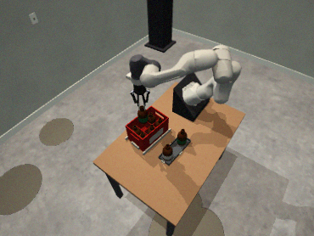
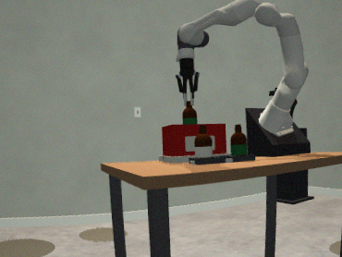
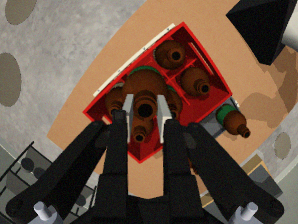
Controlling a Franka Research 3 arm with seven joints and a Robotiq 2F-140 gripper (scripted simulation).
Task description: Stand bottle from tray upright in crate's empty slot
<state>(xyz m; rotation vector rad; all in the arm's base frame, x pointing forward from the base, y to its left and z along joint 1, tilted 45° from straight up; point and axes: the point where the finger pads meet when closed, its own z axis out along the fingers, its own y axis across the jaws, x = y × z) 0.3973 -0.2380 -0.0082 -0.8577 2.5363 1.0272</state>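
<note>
My hand is 23 cm above the red crate, 4 cm to the right of it and 1 cm short of it. Also, from my hand: grey tray: 30 cm below, 29 cm to the left.
</note>
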